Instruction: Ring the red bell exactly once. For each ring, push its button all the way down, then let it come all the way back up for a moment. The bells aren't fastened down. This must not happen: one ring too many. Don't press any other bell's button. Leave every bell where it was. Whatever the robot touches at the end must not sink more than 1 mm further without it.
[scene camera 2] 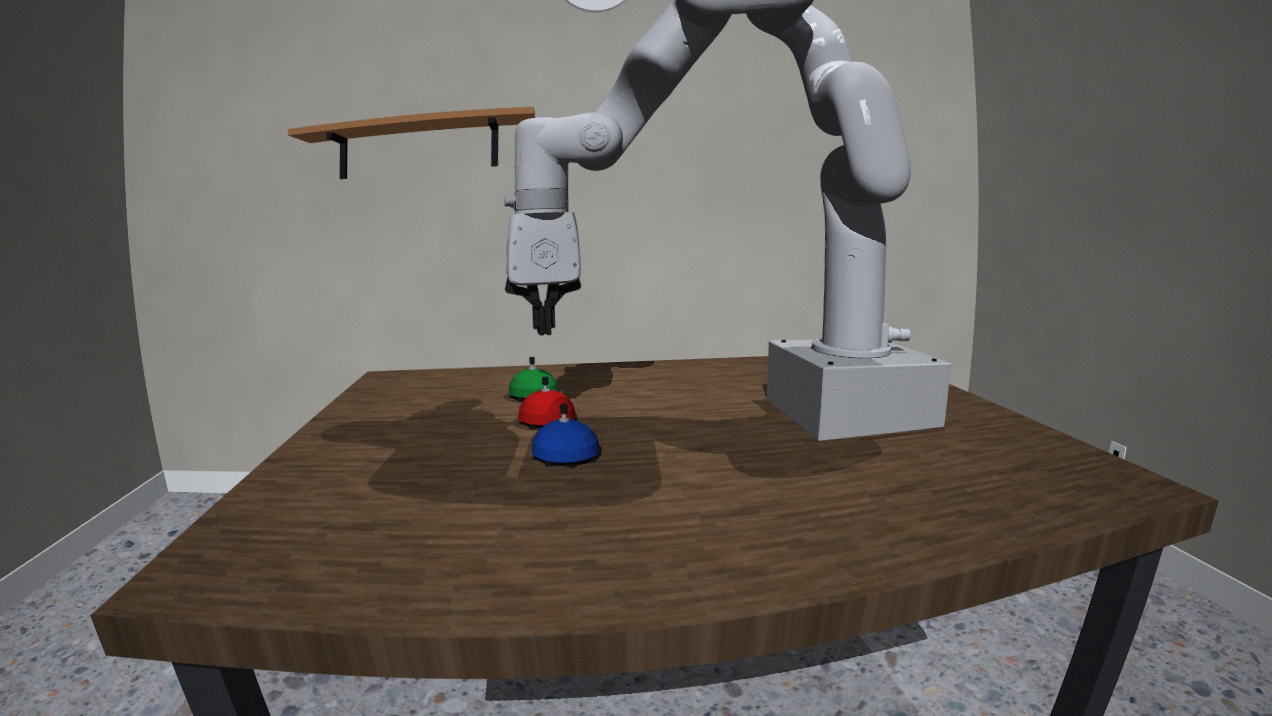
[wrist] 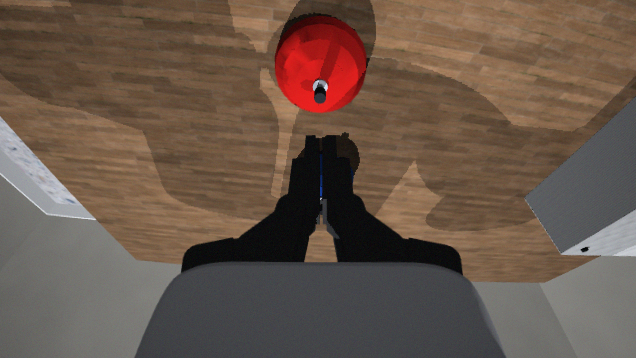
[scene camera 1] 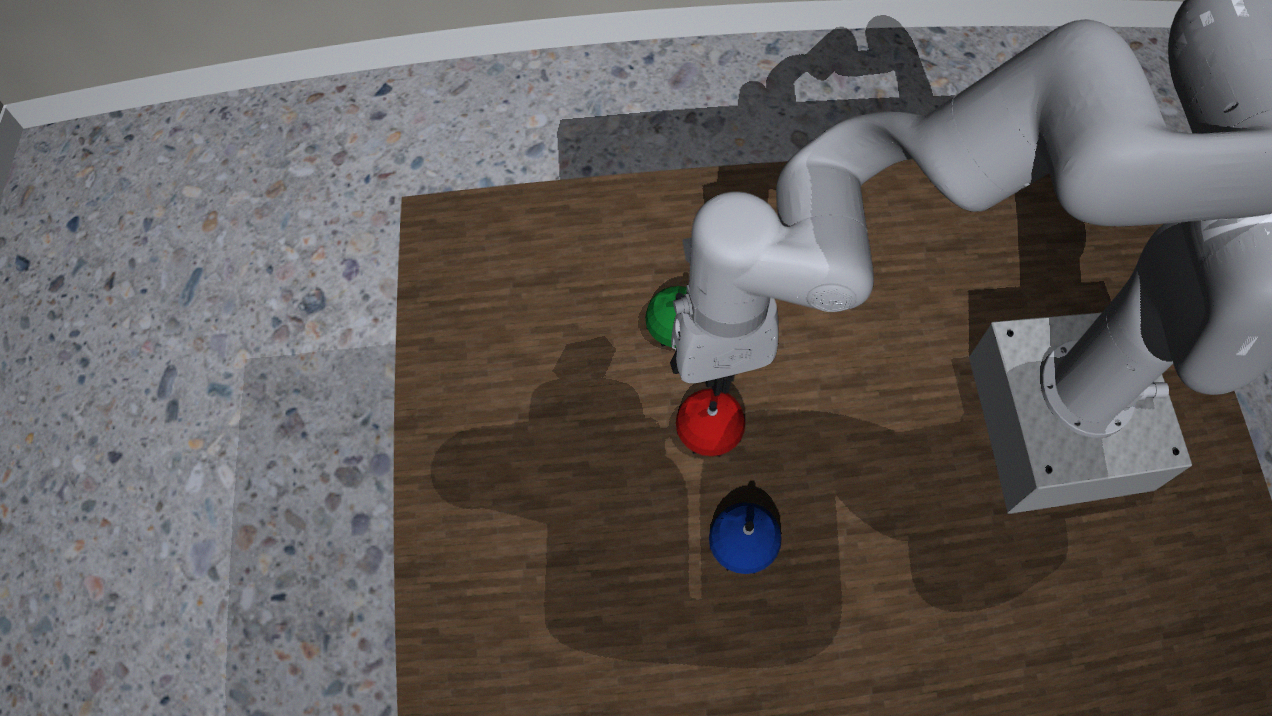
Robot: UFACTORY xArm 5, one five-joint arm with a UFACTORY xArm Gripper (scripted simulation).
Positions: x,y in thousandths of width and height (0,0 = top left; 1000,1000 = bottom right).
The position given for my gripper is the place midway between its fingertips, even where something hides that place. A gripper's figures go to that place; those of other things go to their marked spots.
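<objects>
My gripper (scene camera 2: 428,467), 0.89 m from the lens. Blue bell (scene camera 2: 445,615), 0.74 m from the lens. The bell is nearer to the lens than my gripper.
</objects>
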